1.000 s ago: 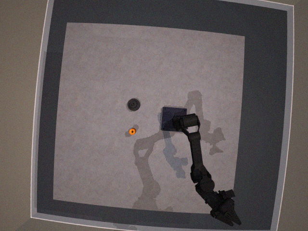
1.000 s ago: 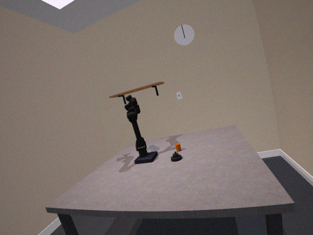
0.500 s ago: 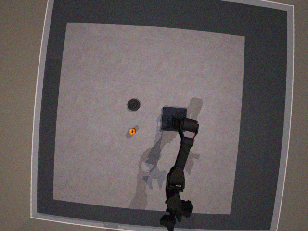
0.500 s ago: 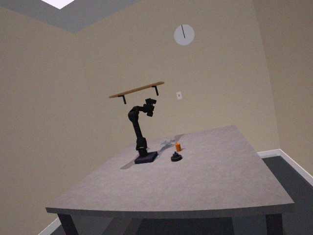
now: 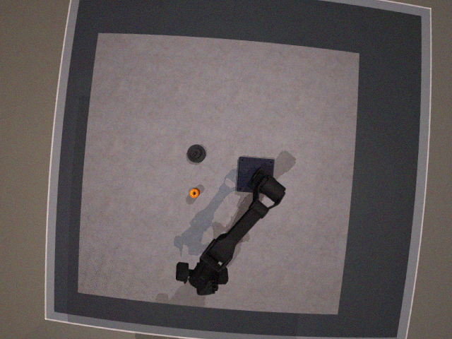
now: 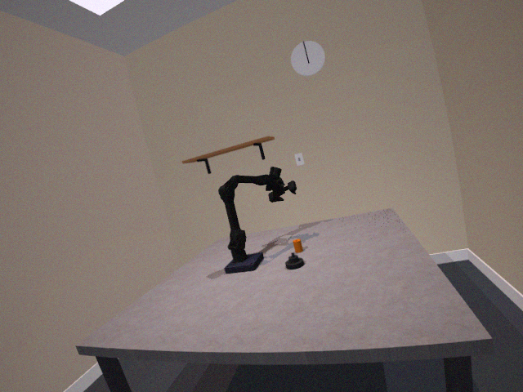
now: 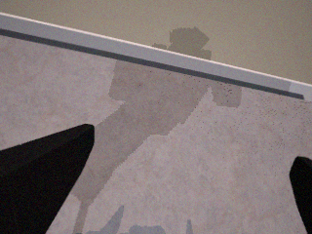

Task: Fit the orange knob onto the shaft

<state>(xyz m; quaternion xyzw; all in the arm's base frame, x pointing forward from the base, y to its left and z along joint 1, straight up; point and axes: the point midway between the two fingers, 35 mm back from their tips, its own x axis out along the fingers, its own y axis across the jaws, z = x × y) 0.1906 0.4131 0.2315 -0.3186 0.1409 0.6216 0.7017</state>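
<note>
The orange knob lies 90 mm ahead of my gripper tip, 320 mm to the right of it and 220 mm below it. From my gripper tip the other things lie so: round dark pedestal: 120 mm ahead, 490 mm to the right, 220 mm below.
</note>
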